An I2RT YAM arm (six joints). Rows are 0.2 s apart.
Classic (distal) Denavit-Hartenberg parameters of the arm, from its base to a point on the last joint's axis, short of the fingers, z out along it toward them. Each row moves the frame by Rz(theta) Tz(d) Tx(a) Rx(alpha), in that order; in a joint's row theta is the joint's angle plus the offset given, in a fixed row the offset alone. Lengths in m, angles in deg.
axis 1: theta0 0, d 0.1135, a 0.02, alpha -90
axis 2: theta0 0, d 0, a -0.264, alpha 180
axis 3: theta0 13.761, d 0, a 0.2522, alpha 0
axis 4: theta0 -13.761, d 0, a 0.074, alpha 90
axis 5: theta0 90, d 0, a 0, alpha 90
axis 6: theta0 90, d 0.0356, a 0, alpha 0
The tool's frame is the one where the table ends.
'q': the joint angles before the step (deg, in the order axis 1, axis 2, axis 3, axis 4, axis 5, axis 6). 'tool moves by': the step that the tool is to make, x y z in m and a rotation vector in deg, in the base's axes. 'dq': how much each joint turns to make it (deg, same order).
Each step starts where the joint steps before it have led.
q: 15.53, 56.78, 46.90, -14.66, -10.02, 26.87
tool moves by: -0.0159, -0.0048, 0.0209, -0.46, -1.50, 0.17
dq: -0.08, -3.69, 2.87, -5.39, 0.11, -0.89
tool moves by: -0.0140, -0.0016, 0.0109, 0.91, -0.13, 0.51
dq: 0.60, -2.82, 1.38, -3.69, -0.25, 0.82
